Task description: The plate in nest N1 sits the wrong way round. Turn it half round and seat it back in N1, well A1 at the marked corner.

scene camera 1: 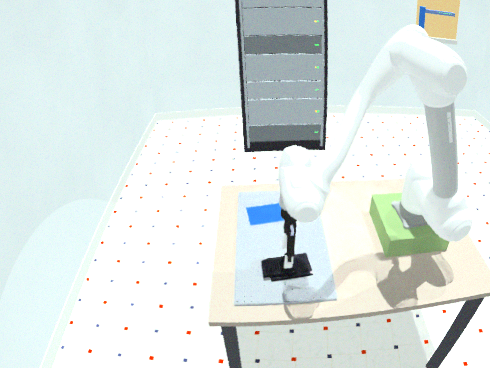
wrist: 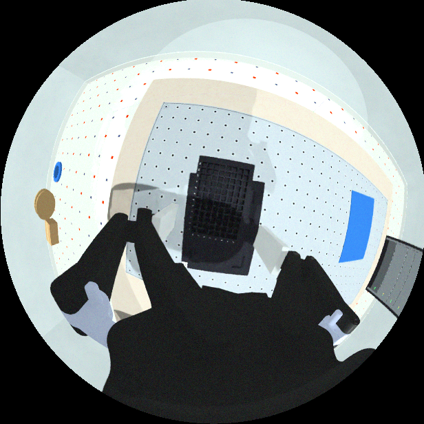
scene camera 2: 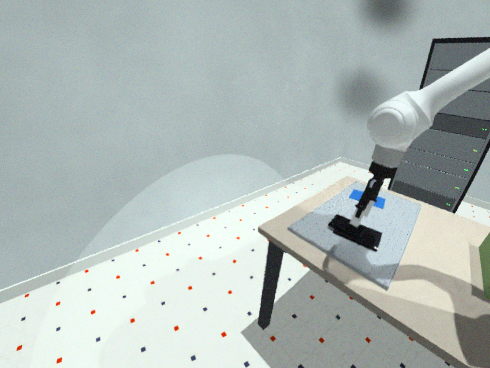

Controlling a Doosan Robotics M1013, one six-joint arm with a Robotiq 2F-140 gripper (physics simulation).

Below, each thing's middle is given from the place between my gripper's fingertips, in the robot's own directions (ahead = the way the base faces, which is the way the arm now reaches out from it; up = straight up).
Labels:
The black nest (wrist: 217, 257) is 1 cm behind my hand, 1 cm to the right of it and 6 cm below it. Round my hand: black plate (wrist: 221, 189) 3 cm ahead, 4 cm below; blue rectangle (wrist: 361, 206) 4 cm ahead, 36 cm to the right, 6 cm below.

